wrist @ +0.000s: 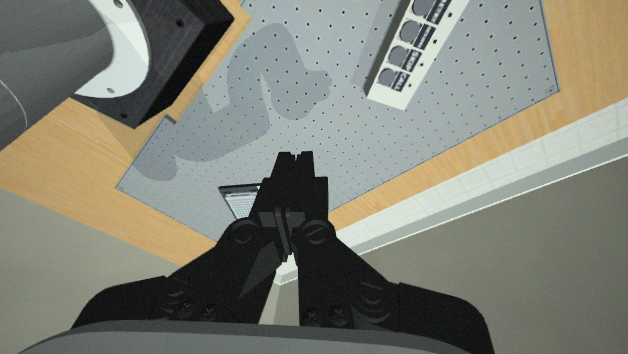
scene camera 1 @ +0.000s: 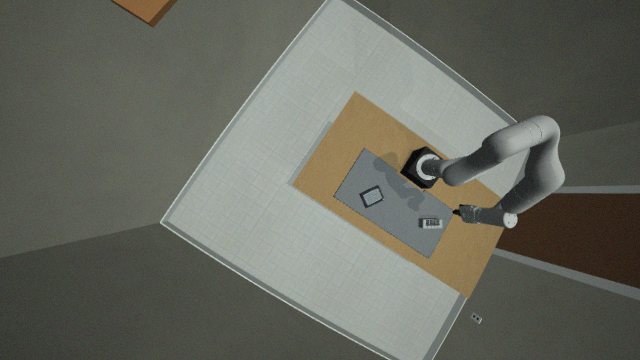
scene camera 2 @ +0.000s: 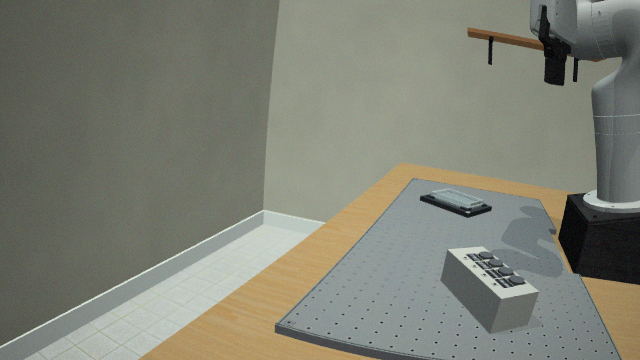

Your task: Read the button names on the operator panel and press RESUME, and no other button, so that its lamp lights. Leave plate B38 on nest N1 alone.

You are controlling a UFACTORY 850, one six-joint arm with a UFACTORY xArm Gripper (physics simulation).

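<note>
The operator panel (scene camera 1: 431, 223) (scene camera 2: 470, 292) (wrist: 386, 100) is a pale box with a row of round grey buttons and dark name labels. In the wrist view the two lower labels read SKIP and CALL; the two upper ones are blurred, and I cannot tell which is RESUME. I see no lit lamp. The plate (scene camera 1: 371, 196) (scene camera 2: 457, 198) (wrist: 241, 204) lies on its dark nest (scene camera 1: 362, 199) (scene camera 2: 467, 215) (wrist: 235, 189); its name is too small to read. My gripper (scene camera 1: 454, 212) (scene camera 2: 554, 84) (wrist: 299, 174) is shut and empty, high above the table and away from the panel.
The grey perforated board (scene camera 1: 400, 220) (scene camera 2: 380, 285) (wrist: 450, 115) bears the panel and the nest on the wooden table (scene camera 1: 345, 125) (scene camera 2: 240, 305) (wrist: 590, 45). The black arm base (scene camera 1: 410, 170) (scene camera 2: 600, 250) (wrist: 165, 55) stands at the board's edge. A wooden shelf (scene camera 2: 510, 38) is on the wall.
</note>
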